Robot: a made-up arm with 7 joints. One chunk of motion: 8 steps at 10 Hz.
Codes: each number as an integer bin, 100 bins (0 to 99) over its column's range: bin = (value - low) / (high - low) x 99, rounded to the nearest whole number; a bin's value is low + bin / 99 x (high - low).
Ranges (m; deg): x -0.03..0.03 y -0.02..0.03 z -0.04..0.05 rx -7..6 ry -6..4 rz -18..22
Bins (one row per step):
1: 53 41 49 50 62 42
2: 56 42 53 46 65 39
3: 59 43 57 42 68 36
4: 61 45 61 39 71 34
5: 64 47 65 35 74 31
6: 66 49 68 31 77 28
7: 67 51 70 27 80 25
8: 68 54 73 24 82 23
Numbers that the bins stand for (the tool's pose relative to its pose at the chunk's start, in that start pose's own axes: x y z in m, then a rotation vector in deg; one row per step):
1: 0.0021 0.0007 0.0045 -0.43 0.26 -1.03
2: 0.0039 0.0012 0.0082 -0.96 0.57 -2.24
3: 0.0058 0.0017 0.0118 -1.48 0.87 -3.45
4: 0.0070 0.0027 0.0155 -1.88 1.17 -4.26
5: 0.0088 0.0037 0.0191 -2.40 1.47 -5.47
6: 0.0100 0.0047 0.0218 -2.93 1.78 -6.69
7: 0.0106 0.0058 0.0236 -3.45 2.08 -7.90
8: 0.0112 0.0073 0.0264 -3.85 2.28 -8.71

